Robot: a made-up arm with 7 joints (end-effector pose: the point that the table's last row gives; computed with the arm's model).
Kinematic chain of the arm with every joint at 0, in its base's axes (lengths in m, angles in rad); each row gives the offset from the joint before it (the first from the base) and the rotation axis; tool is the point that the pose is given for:
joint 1: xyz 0 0 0.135 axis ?
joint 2: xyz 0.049 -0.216 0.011 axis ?
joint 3: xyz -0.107 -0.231 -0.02 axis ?
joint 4: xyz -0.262 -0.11 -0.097 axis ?
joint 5: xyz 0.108 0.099 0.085 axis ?
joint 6: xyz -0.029 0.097 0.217 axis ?
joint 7: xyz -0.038 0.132 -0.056 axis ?
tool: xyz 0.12 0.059 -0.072
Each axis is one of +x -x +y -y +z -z.
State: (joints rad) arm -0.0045 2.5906 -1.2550 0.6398 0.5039 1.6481 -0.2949
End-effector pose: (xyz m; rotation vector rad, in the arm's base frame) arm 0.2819 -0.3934 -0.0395 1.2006 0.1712 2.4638
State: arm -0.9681 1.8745 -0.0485 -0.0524 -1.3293 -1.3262 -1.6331
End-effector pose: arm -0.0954 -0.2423 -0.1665 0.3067 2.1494 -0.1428
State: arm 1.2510 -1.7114 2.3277 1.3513 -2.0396 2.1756 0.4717
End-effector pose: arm 0.6415 -0.3992 0.2245 -0.2306 -1.0057 0.7945
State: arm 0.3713 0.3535 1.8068 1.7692 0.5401 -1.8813 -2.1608
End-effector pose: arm -0.8121 -0.1342 0.2295 0.9986 2.6359 -0.3612
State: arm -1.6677 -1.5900 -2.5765 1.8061 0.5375 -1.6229 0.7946
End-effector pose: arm -0.7777 -0.7005 0.1138 -1.4630 0.6429 0.7625
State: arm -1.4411 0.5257 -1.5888 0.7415 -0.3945 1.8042 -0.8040
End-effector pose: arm 0.0872 -0.4502 -0.1945 -1.0744 -0.0282 -2.8072
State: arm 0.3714 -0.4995 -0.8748 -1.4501 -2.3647 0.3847 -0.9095
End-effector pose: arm -0.2190 -0.8968 0.2200 -2.4999 1.2659 -1.2697
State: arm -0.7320 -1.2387 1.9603 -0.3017 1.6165 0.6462 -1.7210
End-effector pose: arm -0.4418 -0.3699 0.2480 -0.0823 -2.0387 1.5311
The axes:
joint 1: +y
joint 2: -y
joint 3: +x
joint 4: -y
joint 5: +z
joint 6: -x
joint 7: -z

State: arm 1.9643 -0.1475 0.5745 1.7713 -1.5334 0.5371 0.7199
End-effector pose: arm 0.2958 -0.5566 0.5481 -1.1299 0.4136 -2.6406
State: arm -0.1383 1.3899 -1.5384 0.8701 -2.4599 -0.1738 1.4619
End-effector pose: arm -0.0755 -0.2862 -0.2251 -2.3464 1.0193 0.2058
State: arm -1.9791 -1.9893 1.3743 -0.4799 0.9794 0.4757 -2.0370
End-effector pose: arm -0.5145 -0.5168 0.1455 0.1543 -1.6524 2.6542
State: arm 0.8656 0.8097 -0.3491 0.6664 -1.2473 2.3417 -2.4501
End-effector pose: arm -0.5421 -0.2858 0.1471 0.1527 1.8339 0.3665
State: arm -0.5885 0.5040 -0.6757 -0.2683 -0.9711 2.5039 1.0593
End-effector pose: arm -0.2161 -0.3495 0.1185 2.1867 -0.0866 1.7373
